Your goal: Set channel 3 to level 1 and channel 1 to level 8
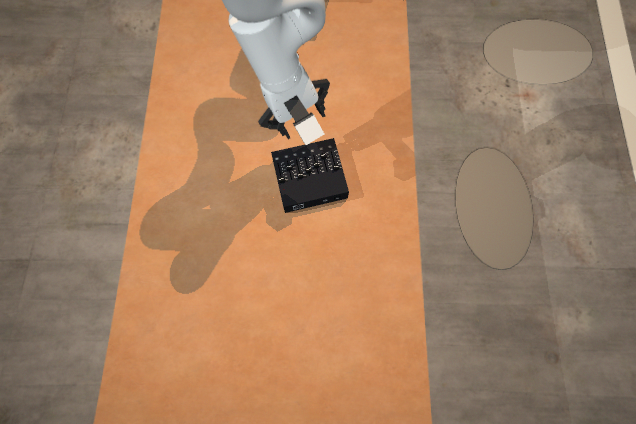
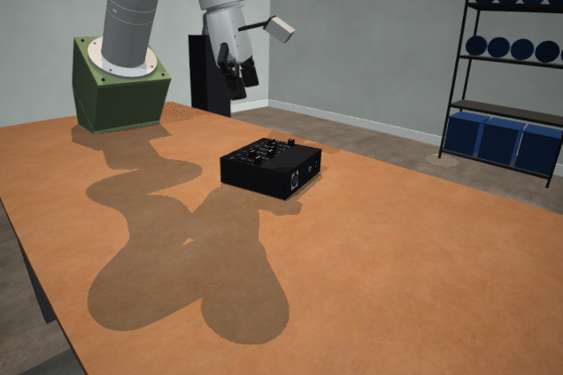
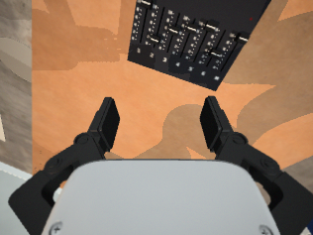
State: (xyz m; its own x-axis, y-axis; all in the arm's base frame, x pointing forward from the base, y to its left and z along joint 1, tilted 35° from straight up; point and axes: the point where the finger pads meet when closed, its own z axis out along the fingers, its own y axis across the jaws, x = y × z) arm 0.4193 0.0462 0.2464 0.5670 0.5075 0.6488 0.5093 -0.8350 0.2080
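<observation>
My hand is 11 cm above the channel 1 cap, 8 cm to the right of it and 6 cm short of it. From my hand the other things lie so: channel 2 cap: 11 cm below, 5 cm to the left, 3 cm ahead; channel 3 cap: 11 cm below, 6 cm ahead, 3 cm to the left.
</observation>
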